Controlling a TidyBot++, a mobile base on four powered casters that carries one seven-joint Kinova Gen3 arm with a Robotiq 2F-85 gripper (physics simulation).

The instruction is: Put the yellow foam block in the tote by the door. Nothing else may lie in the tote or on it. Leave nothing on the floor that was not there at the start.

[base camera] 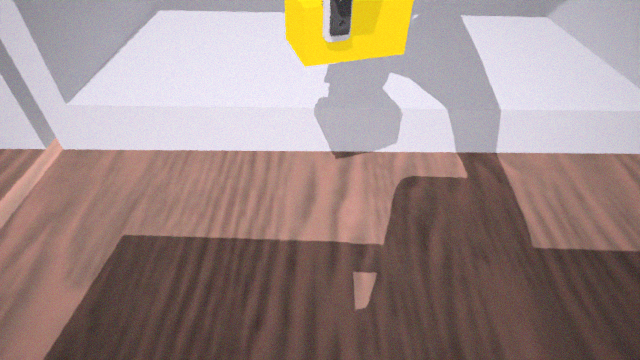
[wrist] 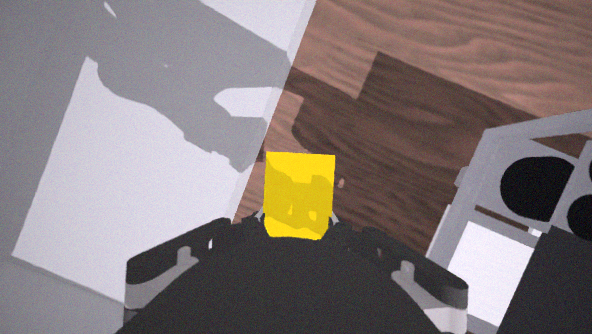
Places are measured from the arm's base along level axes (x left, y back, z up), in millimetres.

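Pixels of known places: gripper, between the fingertips: (base camera: pixel 322 26) (wrist: pixel 296 218).
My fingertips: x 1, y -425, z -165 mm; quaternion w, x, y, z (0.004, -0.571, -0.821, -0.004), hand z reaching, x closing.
Note:
Behind a point stands the place of what it marks.
The yellow foam block (base camera: pixel 370 32) {y -408, x -38, z -162 mm} (wrist: pixel 299 195) {y -434, x -26, z -139 mm} is held in the air, at the top centre of the base camera view and in the middle of the wrist view. My gripper (base camera: pixel 340 22) {y -425, x 1, z -165 mm} (wrist: pixel 296 218) {y -425, x 1, z -165 mm} is shut on it, with a fingertip on either side. The block is raised above the floor, and its upper part is cut off in the base camera view. A tote by a door cannot be made out in either view.
A low white slab (base camera: pixel 200 65) {y -663, x 198, z -320 mm} (wrist: pixel 125 165) {y -768, x 89, z -320 mm} with a raised front edge lies ahead, with grey upright surfaces around it. The wooden floor (base camera: pixel 250 195) {y -449, x 91, z -397 mm} (wrist: pixel 450 40) {y -227, x -472, z -397 mm} carries the robot's shadow. The grey base frame (wrist: pixel 472 175) shows at the right of the wrist view.

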